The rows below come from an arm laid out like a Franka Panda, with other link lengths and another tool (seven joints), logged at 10 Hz.
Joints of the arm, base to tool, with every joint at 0 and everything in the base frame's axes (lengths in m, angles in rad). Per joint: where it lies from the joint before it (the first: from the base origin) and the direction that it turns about. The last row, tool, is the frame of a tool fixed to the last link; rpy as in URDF.
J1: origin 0 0 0.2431 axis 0 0 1
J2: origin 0 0 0 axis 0 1 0
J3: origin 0 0 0.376 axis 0 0 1
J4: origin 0.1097 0 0 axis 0 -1 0
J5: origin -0.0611 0 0.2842 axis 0 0 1
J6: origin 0 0 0 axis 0 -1 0
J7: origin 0.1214 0 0 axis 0 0 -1
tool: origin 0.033 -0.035 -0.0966 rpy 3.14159 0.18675 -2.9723
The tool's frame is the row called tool.
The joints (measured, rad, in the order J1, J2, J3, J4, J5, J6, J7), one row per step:
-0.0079, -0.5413, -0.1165, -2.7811, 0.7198, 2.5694, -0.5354
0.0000, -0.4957, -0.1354, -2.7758, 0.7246, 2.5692, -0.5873
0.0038, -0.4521, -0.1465, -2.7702, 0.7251, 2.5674, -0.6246
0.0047, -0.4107, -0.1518, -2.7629, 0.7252, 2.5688, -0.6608
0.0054, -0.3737, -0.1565, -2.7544, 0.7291, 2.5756, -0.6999
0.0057, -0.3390, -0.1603, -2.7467, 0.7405, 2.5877, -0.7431
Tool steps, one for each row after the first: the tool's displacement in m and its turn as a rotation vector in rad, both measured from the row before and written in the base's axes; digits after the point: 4 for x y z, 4 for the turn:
0.0096, -0.0038, -0.0126, -0.0097, 0.0213, 0.0311
0.0088, -0.0021, -0.0122, -0.0094, 0.0255, 0.0255
0.0087, -0.0013, -0.0104, -0.0131, 0.0200, 0.0257
0.0080, -0.0020, -0.0080, -0.0145, 0.0097, 0.0233
0.0071, -0.0027, -0.0073, -0.0140, 0.0032, 0.0195

